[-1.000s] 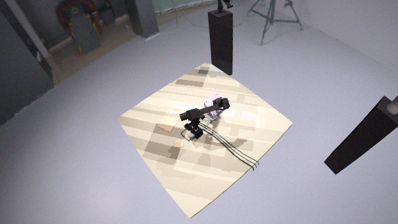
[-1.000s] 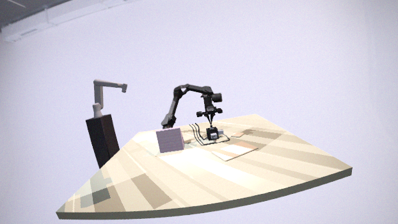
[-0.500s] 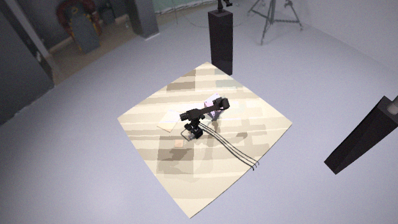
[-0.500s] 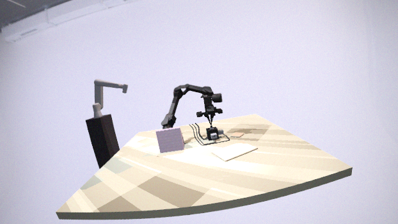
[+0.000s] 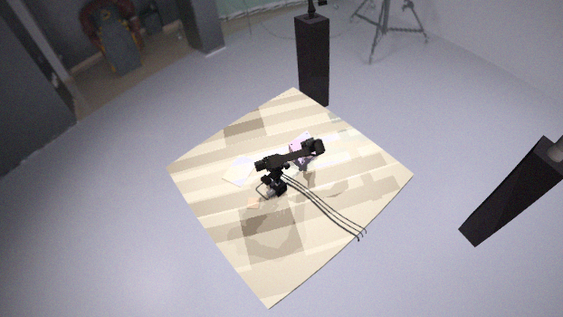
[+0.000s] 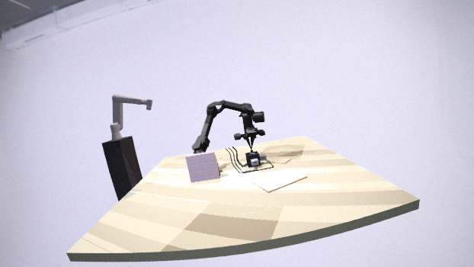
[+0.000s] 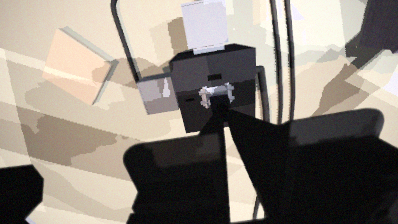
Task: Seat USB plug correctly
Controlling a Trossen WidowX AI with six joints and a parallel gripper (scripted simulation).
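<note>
My gripper tip is now 20 mm above the silver USB plug.
</note>
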